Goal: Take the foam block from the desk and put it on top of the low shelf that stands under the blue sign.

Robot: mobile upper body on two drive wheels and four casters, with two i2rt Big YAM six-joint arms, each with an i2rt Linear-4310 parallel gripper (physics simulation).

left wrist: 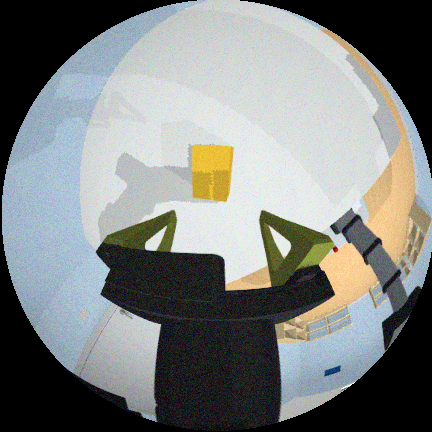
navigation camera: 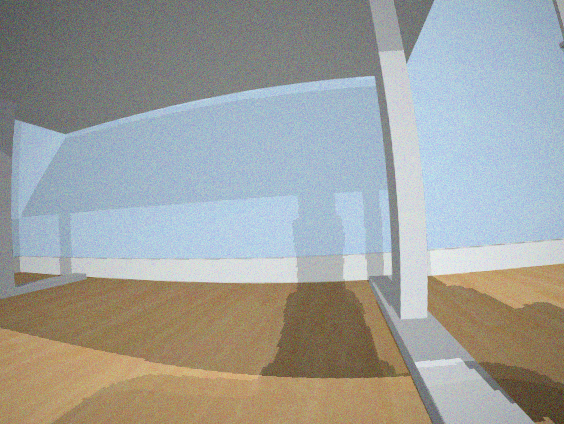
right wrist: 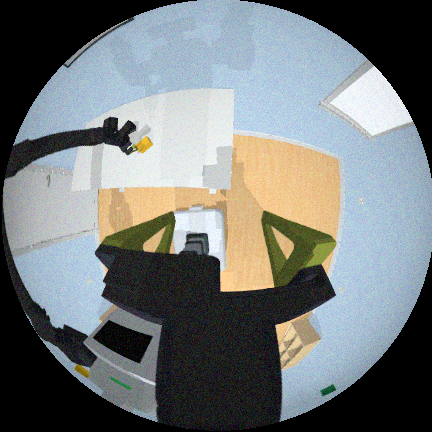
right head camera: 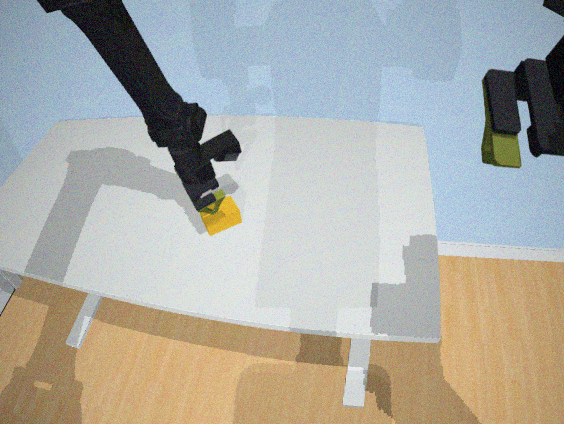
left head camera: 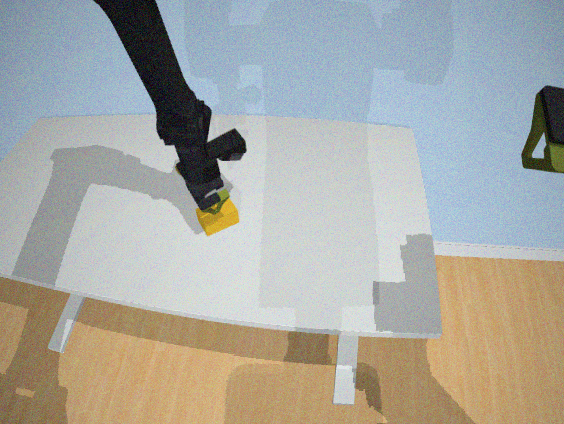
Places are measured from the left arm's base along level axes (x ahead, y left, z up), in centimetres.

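Pixels of known places: left gripper, between the fingertips: (left wrist: 217, 214) (right wrist: 132, 143) (right head camera: 206, 198) (left head camera: 206, 197); right gripper, between the fingertips: (right wrist: 217, 215) (right head camera: 531, 159) (left head camera: 562, 165).
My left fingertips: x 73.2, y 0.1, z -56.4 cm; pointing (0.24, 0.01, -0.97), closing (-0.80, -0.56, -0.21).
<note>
Behind a point stands the place of what it marks.
The yellow foam block (left head camera: 223, 221) @[x 75.0, y -2.3, z -66.3 cm] (right head camera: 226, 221) @[x 75.1, y -2.5, z -66.4 cm] (left wrist: 212, 159) @[x 78.2, y -2.6, z -64.5 cm] (right wrist: 145, 144) @[x 75.8, y -3.1, z -64.8 cm] lies on the white desk (left head camera: 150, 250) @[x 67.7, y 16.2, z -69.0 cm] (right head camera: 155, 255) @[x 65.8, y 15.3, z -69.0 cm] (left wrist: 280, 175) @[x 67.2, y -7.4, z -69.0 cm] (right wrist: 190, 160) @[x 62.0, y -30.6, z -69.0 cm]. My left gripper (left head camera: 216, 206) @[x 73.2, y 0.1, z -56.4 cm] (right head camera: 214, 205) @[x 73.2, y 0.1, z -56.4 cm] (left wrist: 217, 214) @[x 73.2, y 0.1, z -56.4 cm] is open, close to the block. In the left wrist view the block lies ahead of the fingertips, slightly left of the middle between them; any contact is unclear. My right gripper (right wrist: 217, 215) @[x 34.5, y -45.2, z -13.4 cm] is open and empty, off the desk's right side. In the left wrist view, the blue sign (left wrist: 332, 371) is on the wall, with a low tan shelf (left wrist: 326, 324) @[x -301.6, y 96.3, z -107.9 cm] between it and the floor.
Other tan shelves show in the left wrist view, and one shelf (right wrist: 306, 331) @[x -183.8, y -184.5, z -107.7 cm] in the right wrist view. A green sign (right wrist: 328, 390) and a yellow sign (right wrist: 82, 371) are on walls. A desk leg (navigation camera: 412, 200) @[x 79.5, y -42.2, z -117.2 cm] stands ahead at floor level. A grey door (left wrist: 125, 350) @[x 63.6, y 141.9, z -14.0 cm] is at lower left.
</note>
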